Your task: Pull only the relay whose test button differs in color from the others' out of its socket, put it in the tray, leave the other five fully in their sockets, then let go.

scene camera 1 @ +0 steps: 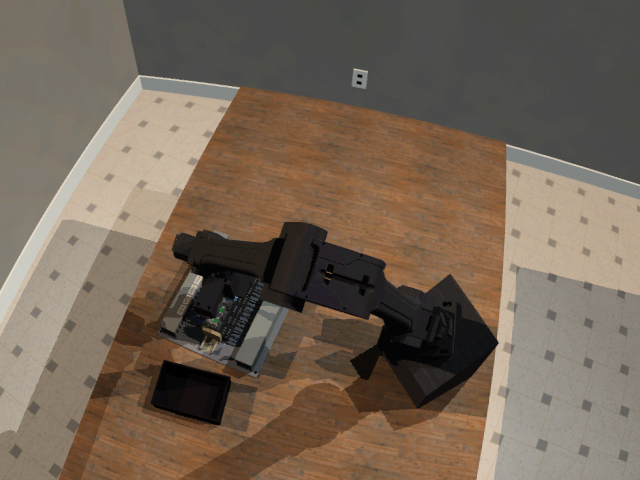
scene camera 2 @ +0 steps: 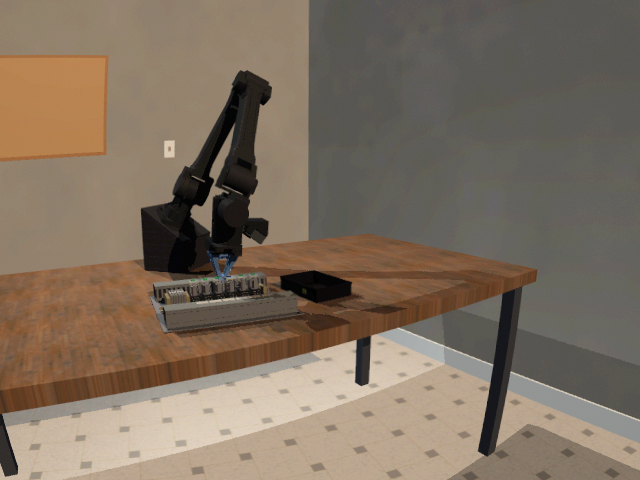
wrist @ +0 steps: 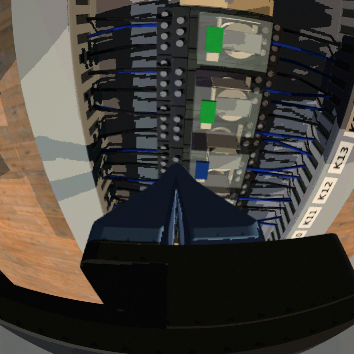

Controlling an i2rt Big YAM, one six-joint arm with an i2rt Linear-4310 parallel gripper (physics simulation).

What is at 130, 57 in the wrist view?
A grey panel.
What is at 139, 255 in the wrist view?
My gripper.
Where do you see a green-button relay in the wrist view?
At 226, 40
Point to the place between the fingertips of my gripper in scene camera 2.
222, 281
